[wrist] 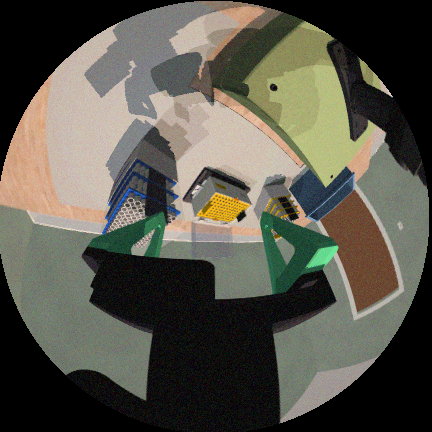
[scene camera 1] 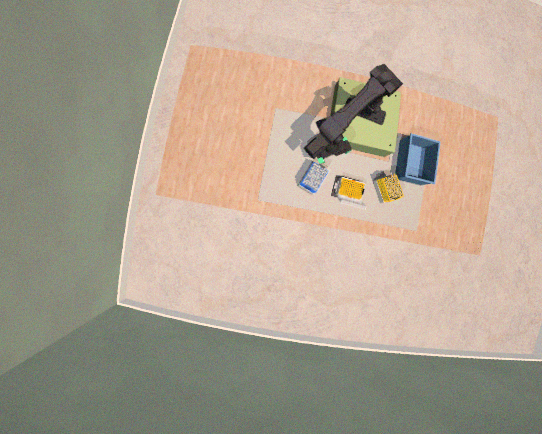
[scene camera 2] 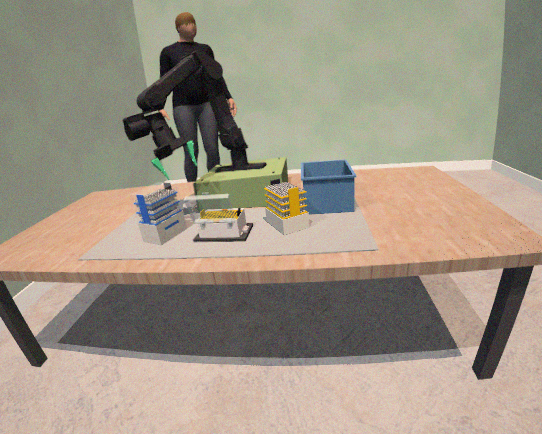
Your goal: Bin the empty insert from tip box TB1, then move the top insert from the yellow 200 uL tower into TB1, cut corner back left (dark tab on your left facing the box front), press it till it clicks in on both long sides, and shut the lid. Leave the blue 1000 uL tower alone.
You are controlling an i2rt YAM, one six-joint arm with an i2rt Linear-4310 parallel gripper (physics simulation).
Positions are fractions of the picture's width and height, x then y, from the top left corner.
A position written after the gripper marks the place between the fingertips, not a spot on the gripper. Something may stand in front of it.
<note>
The gripper (wrist: 0.49, 0.50) is open and holds nothing. Also in view: a yellow insert (wrist: 0.51, 0.48). Further things: a lid (wrist: 0.48, 0.55) and a blue bin (wrist: 0.73, 0.46).
</note>
